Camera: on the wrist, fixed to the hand. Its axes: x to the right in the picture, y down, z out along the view.
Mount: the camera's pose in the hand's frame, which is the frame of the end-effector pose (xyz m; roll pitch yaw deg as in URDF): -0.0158 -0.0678 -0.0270 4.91 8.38 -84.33
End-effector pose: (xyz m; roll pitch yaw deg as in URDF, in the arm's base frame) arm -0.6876 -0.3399 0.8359 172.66 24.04 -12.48
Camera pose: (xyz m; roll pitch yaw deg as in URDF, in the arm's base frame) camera -0.6792 -0.2694 0.8589 -151.89 1.30 71.96
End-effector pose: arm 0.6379 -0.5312 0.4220 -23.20 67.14 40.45
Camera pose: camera 0.6819 -0.5896 0.4373 -63.86 -0.49 -33.77
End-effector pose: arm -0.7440 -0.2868 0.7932 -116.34 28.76 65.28
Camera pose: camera -0.7405 -0.2651 0.8646 -111.62 -51.54 94.78
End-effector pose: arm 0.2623 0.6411 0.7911 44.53 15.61 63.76
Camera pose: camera 0.2740 0.5983 0.7310 -14.29 52.31 -37.52
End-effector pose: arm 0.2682 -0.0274 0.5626 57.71 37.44 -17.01
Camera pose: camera 0.2106 -0.0238 0.5152 -54.89 51.45 -156.76
